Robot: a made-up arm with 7 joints.
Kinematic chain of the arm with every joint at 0, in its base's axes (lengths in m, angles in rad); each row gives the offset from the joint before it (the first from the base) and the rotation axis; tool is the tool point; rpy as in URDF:
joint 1: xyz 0 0 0.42 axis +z
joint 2: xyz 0 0 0 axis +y
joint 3: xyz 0 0 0.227 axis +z
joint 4: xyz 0.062 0 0 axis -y
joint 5: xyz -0.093 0 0.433 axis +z
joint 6: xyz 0 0 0 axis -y
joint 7: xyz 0.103 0 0 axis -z
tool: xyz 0 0 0 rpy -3.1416 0 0
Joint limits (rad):
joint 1: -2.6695..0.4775
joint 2: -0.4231..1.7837
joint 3: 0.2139..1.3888
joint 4: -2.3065..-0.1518
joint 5: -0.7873..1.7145
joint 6: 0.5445..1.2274
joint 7: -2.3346..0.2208
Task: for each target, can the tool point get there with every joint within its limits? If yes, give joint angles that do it. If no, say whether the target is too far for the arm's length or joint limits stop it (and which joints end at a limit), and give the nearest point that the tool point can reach.
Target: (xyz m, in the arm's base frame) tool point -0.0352 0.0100 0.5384
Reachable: no: joint limits stop it (at a limit: joint 1, joint 2, joint 3, joint 4, joint 6) | nearest point -0.3436 -0.2571 0.5070 | short by 0.409 m
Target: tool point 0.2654 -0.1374 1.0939
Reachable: yes | joints -1.7383 0.0309 1.1551 -0.5384 0.7230 0.7359 -1.1743
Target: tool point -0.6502 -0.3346 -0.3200
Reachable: no: too far | nearest point -0.4680 -0.3043 -0.0926 | short by 0.293 m
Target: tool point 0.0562 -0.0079 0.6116
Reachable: no: joint limits stop it (at a limit: joint 2, joint 3, joint 4, joint 6) | nearest point 0.4246 -0.0597 0.5060 | short by 0.387 m
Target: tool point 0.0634 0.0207 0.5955
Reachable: no: joint limits stop it (at a limit: joint 2, joint 3, joint 4, joint 6) | nearest point 0.4075 0.1330 0.5054 | short by 0.373 m
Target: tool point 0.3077 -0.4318 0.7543
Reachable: yes | joints -1.5292 -0.1537 0.5956 -1.5603 -0.5113 0.7947 -0.1206
